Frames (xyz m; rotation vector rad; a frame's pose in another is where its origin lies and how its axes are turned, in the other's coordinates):
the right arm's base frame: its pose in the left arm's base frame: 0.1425 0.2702 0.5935 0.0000 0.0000 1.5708
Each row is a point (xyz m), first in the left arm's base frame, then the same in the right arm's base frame.
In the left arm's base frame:
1: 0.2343 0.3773 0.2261
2: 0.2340 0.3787 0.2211
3: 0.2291 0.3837 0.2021
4: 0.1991 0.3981 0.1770
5: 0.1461 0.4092 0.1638
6: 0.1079 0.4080 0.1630
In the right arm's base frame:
1: 0.1071 -0.0918 -0.3674
2: 0.1085 -0.0915 -0.3724
3: 0.1135 -0.0866 -0.3914
4: 0.1279 -0.0566 -0.4165
5: 0.1390 -0.0036 -0.4297
6: 0.1378 0.0346 -0.4305

